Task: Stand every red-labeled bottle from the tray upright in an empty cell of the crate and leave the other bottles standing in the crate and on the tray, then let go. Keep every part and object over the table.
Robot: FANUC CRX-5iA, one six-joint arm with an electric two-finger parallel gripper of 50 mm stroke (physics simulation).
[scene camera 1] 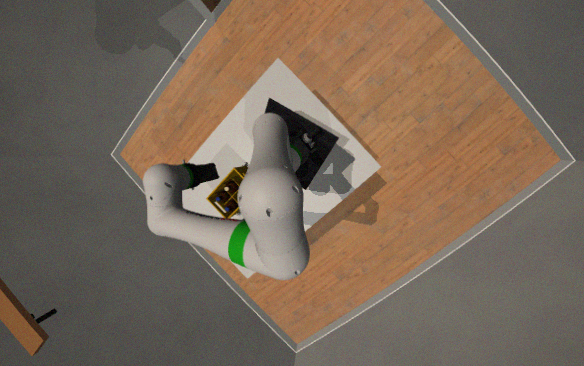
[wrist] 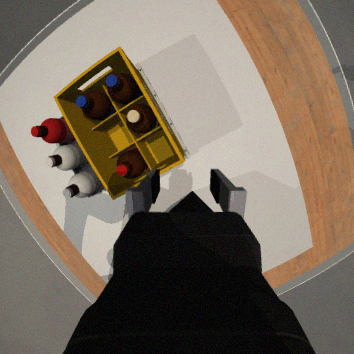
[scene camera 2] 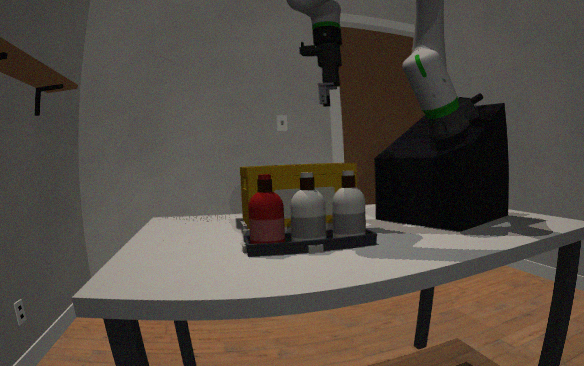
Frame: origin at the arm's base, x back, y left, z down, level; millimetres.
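Seen in the pictures: gripper, fingertip midpoint: [scene camera 1: 215, 171] [wrist: 184, 179] [scene camera 2: 325, 105]; arm's base at its link origin: [scene camera 1: 294, 150] [scene camera 2: 449, 128].
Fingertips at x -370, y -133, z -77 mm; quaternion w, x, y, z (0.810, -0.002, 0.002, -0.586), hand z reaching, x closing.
Note:
Offsets run from my fingertips to a thing's top centre. "spot": to the spot under its first point. Level surfaces: height alone.
A red-labeled bottle @(dx -183, dy +334, dz +192 mm) [scene camera 2: 266, 215] [wrist: 54, 130] stands upright at one end of the dark tray @(spot: dx -12, dy +365, dz +339 mm) [scene camera 2: 350, 242]. Two white bottles @(dx -96, dy +326, dz +192 mm) [scene camera 2: 308, 214] [wrist: 68, 157] @(dx -4, dy +313, dz +192 mm) [scene camera 2: 349, 210] [wrist: 83, 183] stand beside it. The yellow crate @(dx -106, dy +117, dz +177 mm) [scene camera 1: 221, 183] [scene camera 2: 300, 170] [wrist: 85, 137] stands behind the tray. In the wrist view it holds two blue-capped bottles @(dx -189, dy +175, dz +189 mm) [wrist: 95, 105] @(dx -200, dy +92, dz +189 mm) [wrist: 125, 89], a cream-capped bottle @(dx -111, dy +74, dz +189 mm) [wrist: 145, 119] and a red-capped brown bottle @(dx -11, dy +142, dz +189 mm) [wrist: 132, 162]. Its middle-left and lower-right cells look empty. My gripper [scene camera 2: 325, 102] [wrist: 184, 179] is open and empty, high above the crate and table.
The black robot pedestal [scene camera 1: 327, 145] [scene camera 2: 440, 185] stands on the white table @(dz +352 mm) [scene camera 1: 280, 75] [scene camera 2: 190, 270] [wrist: 225, 125]. The arm covers part of the crate in the overhead view. A wooden wall shelf [scene camera 2: 40, 65] is off to the side.

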